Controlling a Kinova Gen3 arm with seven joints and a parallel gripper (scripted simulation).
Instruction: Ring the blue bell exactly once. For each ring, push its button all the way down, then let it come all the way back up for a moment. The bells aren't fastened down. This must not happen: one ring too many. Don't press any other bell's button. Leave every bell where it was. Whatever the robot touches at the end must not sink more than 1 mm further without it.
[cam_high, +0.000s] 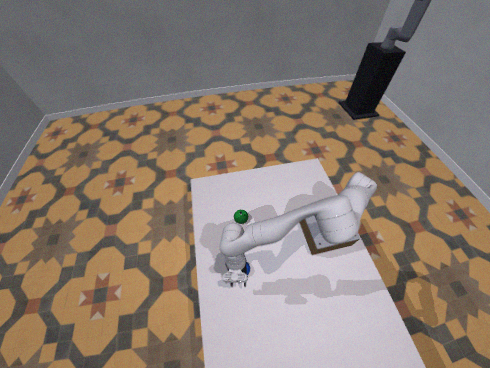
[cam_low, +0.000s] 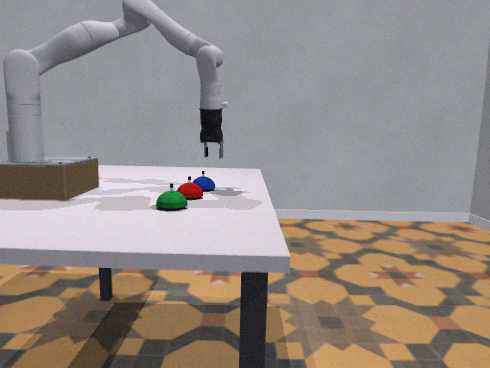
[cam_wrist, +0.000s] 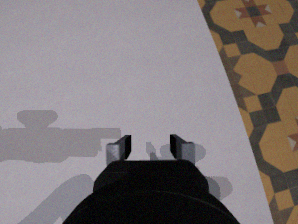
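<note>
The blue bell is 3 cm behind my hand, 8 cm to the right of it and 9 cm below it. From my hand the other things lie so: red bell: 6 cm behind, 22 cm to the right, 9 cm below; green bell: 9 cm behind, 37 cm to the right, 9 cm below.
</note>
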